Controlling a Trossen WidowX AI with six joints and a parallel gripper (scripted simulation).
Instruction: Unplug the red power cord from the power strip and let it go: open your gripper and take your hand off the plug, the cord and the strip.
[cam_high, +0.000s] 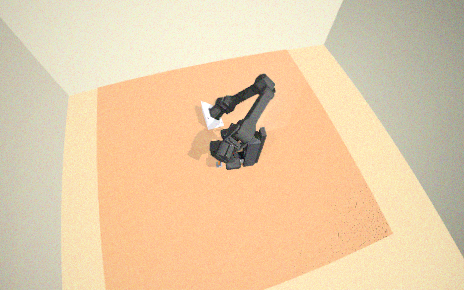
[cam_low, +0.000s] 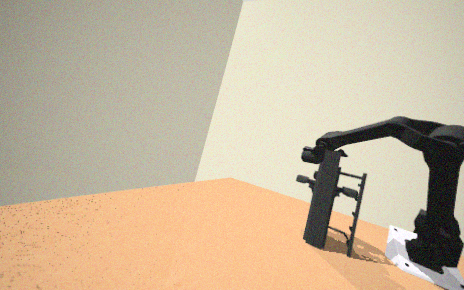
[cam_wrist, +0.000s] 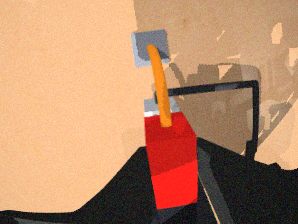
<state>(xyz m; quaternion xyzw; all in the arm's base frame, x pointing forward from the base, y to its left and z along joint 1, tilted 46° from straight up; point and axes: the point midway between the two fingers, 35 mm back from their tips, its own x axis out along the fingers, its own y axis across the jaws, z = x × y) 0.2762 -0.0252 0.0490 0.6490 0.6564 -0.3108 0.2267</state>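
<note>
My gripper tip is now 30 mm to the right of the red plug. Also, from my gripper tip: dark strip 130 mm to the left, 60 mm above, 10 mm ahead.
</note>
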